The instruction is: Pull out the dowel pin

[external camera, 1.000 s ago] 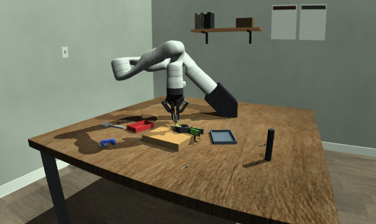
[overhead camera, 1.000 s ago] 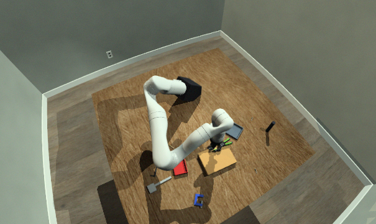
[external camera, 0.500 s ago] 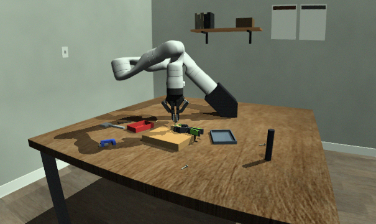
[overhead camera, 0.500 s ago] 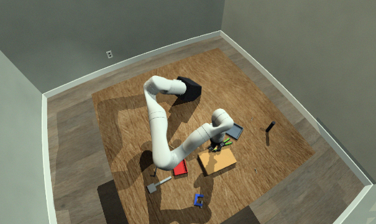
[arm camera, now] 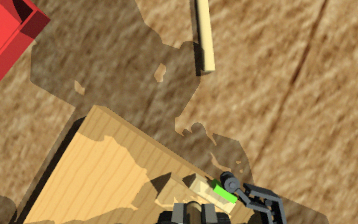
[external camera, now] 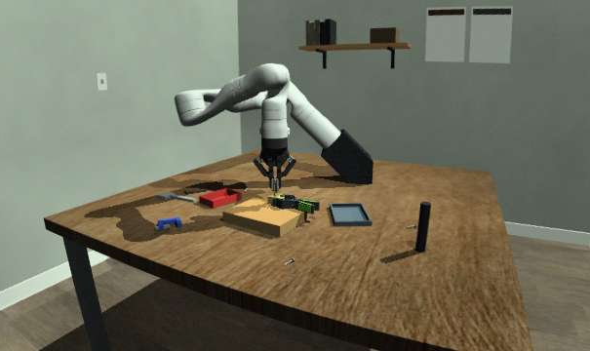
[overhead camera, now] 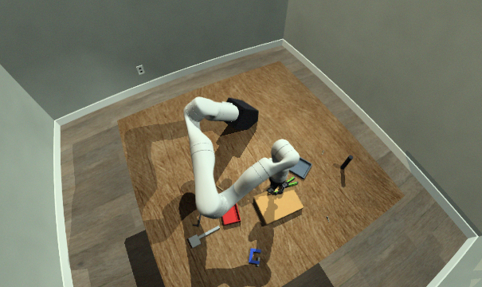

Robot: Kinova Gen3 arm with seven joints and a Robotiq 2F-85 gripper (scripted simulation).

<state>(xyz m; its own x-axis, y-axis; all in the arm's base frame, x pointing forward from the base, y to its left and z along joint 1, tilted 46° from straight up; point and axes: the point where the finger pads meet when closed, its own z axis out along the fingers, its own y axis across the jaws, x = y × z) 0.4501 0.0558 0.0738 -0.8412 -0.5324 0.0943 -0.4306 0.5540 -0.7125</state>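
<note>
My hand is 2 cm above the dowel pin. The rest, counted from my hand: thin pale stick: 12 cm behind, 9 cm below, 5 cm to the right; then small wooden block: 5 cm below; then tan bench board: 7 cm below, 6 cm ahead.
</note>
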